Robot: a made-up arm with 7 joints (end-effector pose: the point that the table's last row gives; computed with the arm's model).
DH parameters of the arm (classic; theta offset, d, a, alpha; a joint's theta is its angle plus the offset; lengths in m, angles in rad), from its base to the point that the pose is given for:
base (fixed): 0 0 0 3.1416
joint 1: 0 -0.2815 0 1.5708
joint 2: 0 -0.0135 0 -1.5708
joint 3: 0 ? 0 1.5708
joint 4: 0 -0.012 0 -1.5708
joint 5: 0 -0.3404 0 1.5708
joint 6: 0 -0.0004 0 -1.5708
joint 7: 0 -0.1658 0 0
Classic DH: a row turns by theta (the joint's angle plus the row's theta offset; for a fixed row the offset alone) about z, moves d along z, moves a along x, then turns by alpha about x.
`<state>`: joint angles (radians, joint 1 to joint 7).
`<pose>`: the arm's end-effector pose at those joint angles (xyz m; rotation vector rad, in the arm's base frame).
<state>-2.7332 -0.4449 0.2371 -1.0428 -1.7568 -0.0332 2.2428</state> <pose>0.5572 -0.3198 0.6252 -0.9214 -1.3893 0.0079</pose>
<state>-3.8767 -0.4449 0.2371 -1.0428 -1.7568 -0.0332 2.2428</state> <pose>0.5219 0.3746 0.6252 -0.0242 -1.7423 0.8631</pose>
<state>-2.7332 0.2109 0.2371 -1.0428 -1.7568 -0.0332 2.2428</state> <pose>0.2433 -0.1839 0.9432 -1.1992 -1.9775 -0.0978</pose>
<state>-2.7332 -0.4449 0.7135 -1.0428 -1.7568 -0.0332 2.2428</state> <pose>0.4110 -0.4601 0.6626 -1.3488 -1.1058 -0.1499</pose>
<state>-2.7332 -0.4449 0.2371 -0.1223 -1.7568 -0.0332 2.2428</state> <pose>0.3867 -0.1497 1.0049 -1.3802 -2.1810 0.1226</pose>
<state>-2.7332 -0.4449 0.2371 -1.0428 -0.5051 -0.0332 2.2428</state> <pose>0.5560 -0.3225 0.6195 -1.6160 -0.5904 0.9385</pose>
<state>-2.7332 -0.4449 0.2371 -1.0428 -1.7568 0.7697 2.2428</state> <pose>0.4507 -0.3921 0.6107 -1.3279 -0.9234 -0.6490</pose>
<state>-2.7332 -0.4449 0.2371 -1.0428 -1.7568 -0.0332 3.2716</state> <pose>0.5572 -0.3198 0.6252 -1.5400 -0.7838 0.7792</pose>
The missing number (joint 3, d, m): -0.3288
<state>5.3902 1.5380 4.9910 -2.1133 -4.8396 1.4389 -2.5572</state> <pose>0.3897 -0.1060 0.2067 -0.0931 -0.4616 -0.6345</pose>
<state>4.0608 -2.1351 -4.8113 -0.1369 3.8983 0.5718 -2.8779</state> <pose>0.3235 -0.6231 -0.1127 -1.2882 0.7757 1.0094</pose>
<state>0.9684 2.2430 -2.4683 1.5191 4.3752 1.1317 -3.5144</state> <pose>0.4329 -0.3835 0.3456 -1.8412 -0.9875 -0.4618</pose>
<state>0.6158 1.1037 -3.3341 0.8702 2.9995 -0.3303 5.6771</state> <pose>0.2425 -0.2805 0.9194 -2.9940 -0.3094 -0.3182</pose>
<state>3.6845 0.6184 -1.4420 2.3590 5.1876 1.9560 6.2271</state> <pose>-0.0437 -0.1457 0.4088 -0.9501 -1.9094 0.5631</pose>
